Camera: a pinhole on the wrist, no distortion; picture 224 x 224 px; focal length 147.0 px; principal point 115.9 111.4 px. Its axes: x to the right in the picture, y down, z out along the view. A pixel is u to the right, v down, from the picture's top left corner.
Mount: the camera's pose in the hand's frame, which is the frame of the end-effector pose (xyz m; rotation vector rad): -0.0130 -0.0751 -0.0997 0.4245 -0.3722 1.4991
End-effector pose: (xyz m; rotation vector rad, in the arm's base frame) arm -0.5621 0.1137 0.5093 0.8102 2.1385 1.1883
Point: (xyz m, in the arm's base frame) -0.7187 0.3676 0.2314
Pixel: outside the picture
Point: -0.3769 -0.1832 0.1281
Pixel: 42 214
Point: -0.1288 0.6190 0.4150
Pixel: outside the picture
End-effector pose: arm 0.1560 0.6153 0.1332 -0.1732 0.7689 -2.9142
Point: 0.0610 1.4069 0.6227
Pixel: outside the picture
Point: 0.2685 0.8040 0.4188
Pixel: 89 158
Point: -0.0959 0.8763 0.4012
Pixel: outside the picture
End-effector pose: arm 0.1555 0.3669 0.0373 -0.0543 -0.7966 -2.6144
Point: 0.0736 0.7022 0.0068
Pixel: 85 131
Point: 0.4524 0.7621 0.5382
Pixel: outside the picture
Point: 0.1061 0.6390 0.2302
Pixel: 177 122
